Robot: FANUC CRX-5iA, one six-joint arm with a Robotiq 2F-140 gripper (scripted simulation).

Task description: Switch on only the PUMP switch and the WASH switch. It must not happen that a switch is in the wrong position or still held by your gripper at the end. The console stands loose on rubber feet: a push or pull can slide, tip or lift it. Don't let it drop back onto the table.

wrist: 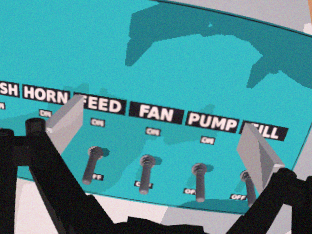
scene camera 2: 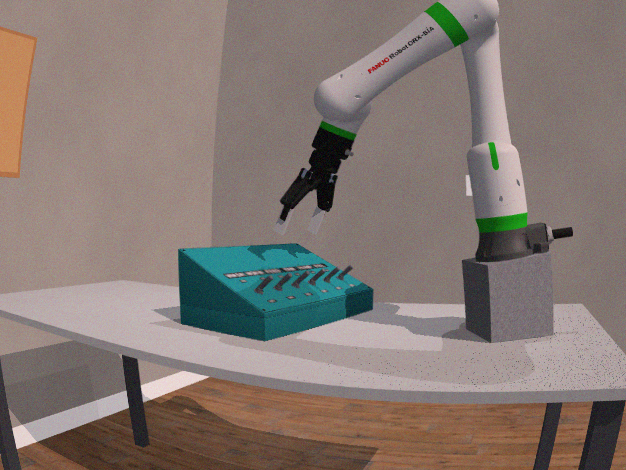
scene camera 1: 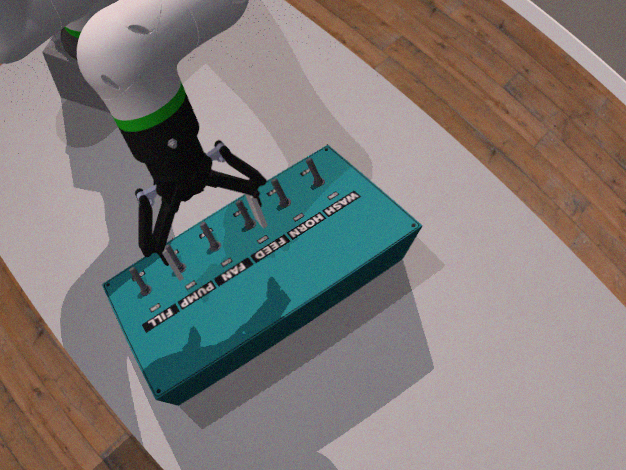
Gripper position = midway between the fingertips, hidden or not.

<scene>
In view: my gripper (scene camera 1: 219, 248) and a teal console (scene camera 1: 246, 288).
The teal console shows as well in the wrist view (wrist: 169, 95) and in scene camera 2 (scene camera 2: 218, 286). My gripper shows as well in the wrist view (wrist: 163, 123) and in scene camera 2 (scene camera 2: 295, 232).
</scene>
